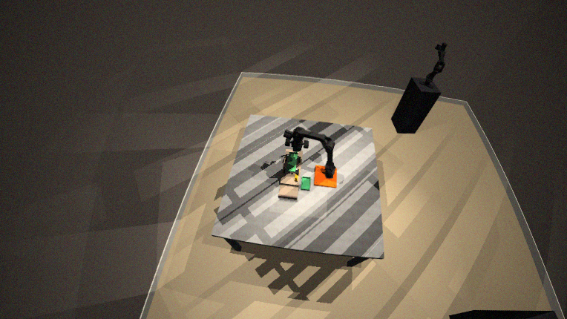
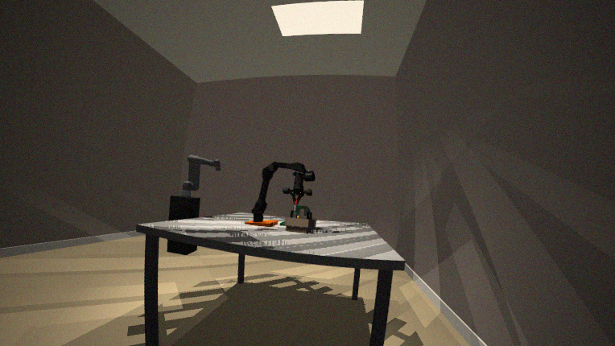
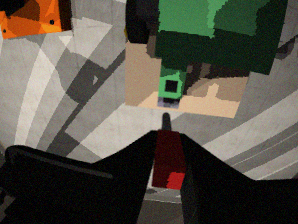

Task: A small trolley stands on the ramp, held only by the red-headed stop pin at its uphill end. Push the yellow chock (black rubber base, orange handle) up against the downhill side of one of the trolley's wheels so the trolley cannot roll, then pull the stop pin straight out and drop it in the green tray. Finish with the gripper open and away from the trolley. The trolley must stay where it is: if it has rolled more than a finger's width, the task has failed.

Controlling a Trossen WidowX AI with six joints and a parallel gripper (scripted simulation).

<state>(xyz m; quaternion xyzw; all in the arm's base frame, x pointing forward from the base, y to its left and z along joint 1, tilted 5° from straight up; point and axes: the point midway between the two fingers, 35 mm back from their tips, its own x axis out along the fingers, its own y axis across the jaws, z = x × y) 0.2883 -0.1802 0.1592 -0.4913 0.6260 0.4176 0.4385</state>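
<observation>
My gripper tip is 7 cm past the green tray, 26 cm to the right of it and 18 cm above it. Also, from my gripper tip: tan ramp (4 cm ahead, 12 cm to the left, 13 cm below); red-headed stop pin (right at my gripper tip); green trolley (4 cm ahead, 13 cm to the left, 6 cm below).
</observation>
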